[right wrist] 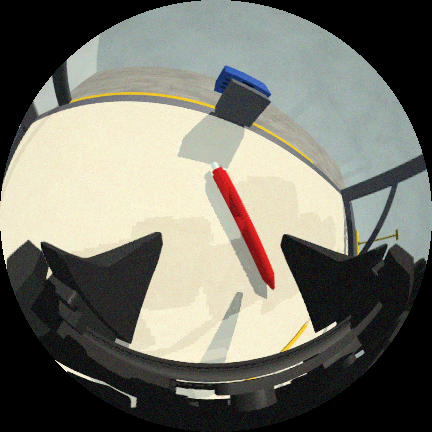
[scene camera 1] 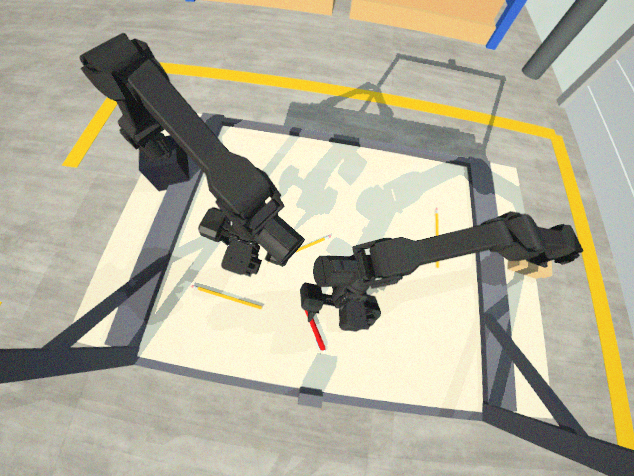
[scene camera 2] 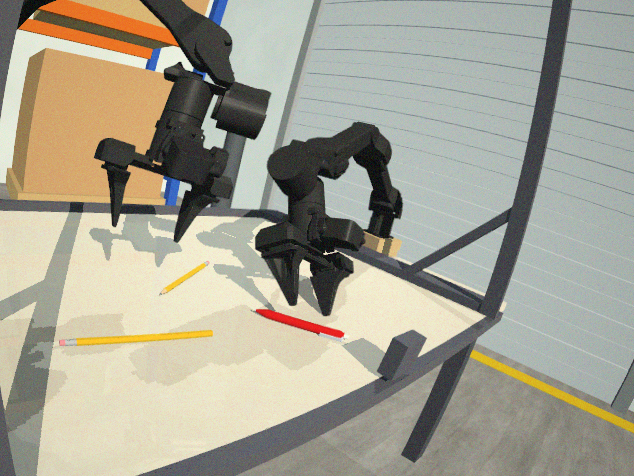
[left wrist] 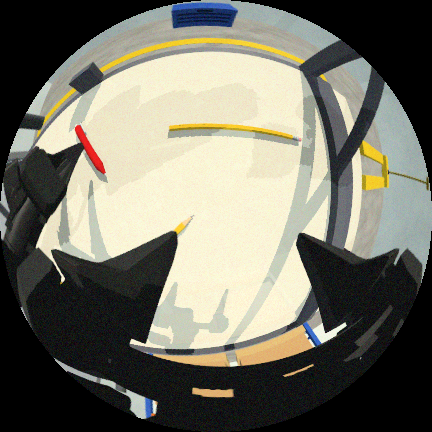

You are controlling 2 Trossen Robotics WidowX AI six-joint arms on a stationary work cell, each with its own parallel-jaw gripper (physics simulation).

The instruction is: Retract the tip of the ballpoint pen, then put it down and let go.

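Seen in the pictures: left gripper, fingertip midpoint: (scene camera 2: 145,234) (left wrist: 240,238); right gripper, fingertip midpoint: (right wrist: 224,240) (scene camera 1: 326,323) (scene camera 2: 310,311) (left wrist: 72,158); left arm's base at its link origin: (scene camera 1: 157,151); right arm's base at its link origin: (scene camera 2: 378,234).
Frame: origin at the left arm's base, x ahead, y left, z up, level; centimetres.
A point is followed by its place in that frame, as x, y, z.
The red ballpoint pen (scene camera 1: 317,335) @(30.0, -55.5, -9.4) (scene camera 2: 299,323) @(29.2, -53.1, -9.7) (left wrist: 91,150) @(29.0, -51.2, -9.6) (right wrist: 243,223) @(30.2, -53.9, -9.5) lies flat on the table top. In scene camera 2 its thin grey tip shows at its left end and a whitish clip and button at its right end. My right gripper (scene camera 2: 309,309) @(32.7, -53.4, -8.9) (right wrist: 224,240) @(32.7, -53.4, -8.9) is open and empty, low above the table beside the pen; in the right wrist view the pen shows between and beyond the fingertips. In scene camera 1 one of its fingers covers part of the pen. My left gripper (scene camera 2: 144,233) @(18.7, -33.4, -1.6) (left wrist: 240,238) @(18.7, -33.4, -1.6) is open and empty, high above the table, away from the pen.
A yellow pencil (scene camera 1: 227,297) @(10.7, -41.0, -10.0) (scene camera 2: 138,338) @(9.9, -40.8, -10.1) (left wrist: 230,128) @(12.1, -41.4, -10.1) lies left of the pen in both scene views. A second pencil (scene camera 1: 314,242) @(35.6, -32.3, -10.0) (scene camera 2: 184,278) @(29.8, -33.6, -10.1) lies farther back, and a third (scene camera 1: 437,238) lies at the right in scene camera 1. A dark block (scene camera 1: 310,397) @(25.0, -67.1, -4.9) (scene camera 2: 402,354) @(22.2, -67.3, -6.3) stands at the table edge.
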